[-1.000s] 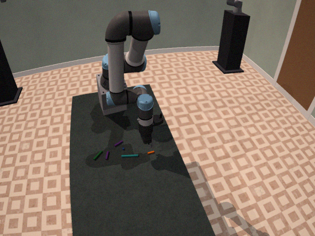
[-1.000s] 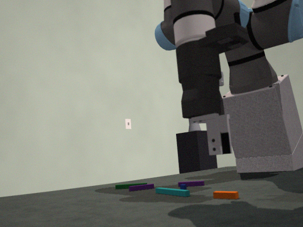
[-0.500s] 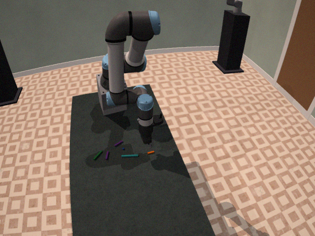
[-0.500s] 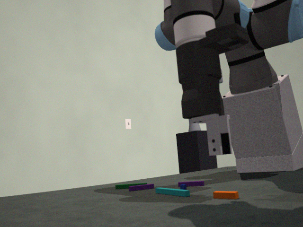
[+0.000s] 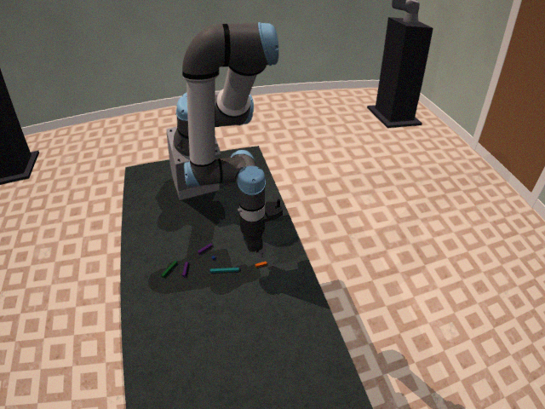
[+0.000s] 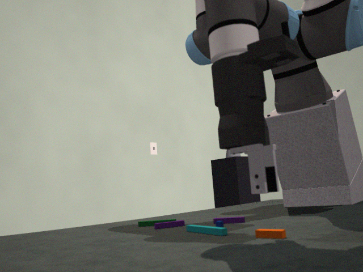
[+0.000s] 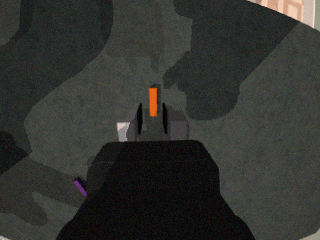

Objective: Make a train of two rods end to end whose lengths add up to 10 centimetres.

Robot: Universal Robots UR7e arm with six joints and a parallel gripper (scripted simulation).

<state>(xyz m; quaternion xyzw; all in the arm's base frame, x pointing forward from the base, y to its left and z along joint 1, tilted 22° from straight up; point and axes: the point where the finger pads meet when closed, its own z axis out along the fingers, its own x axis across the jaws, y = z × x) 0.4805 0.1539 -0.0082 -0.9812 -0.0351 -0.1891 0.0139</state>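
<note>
My hand is 70 mm above the orange rod. Also, from my hand: purple rod: 260 mm to the right, 70 mm below, 40 mm behind; then turquoise rod: 130 mm to the right, 70 mm below, 10 mm behind; then small blue rod: 150 mm to the right, 70 mm below, 70 mm behind.
</note>
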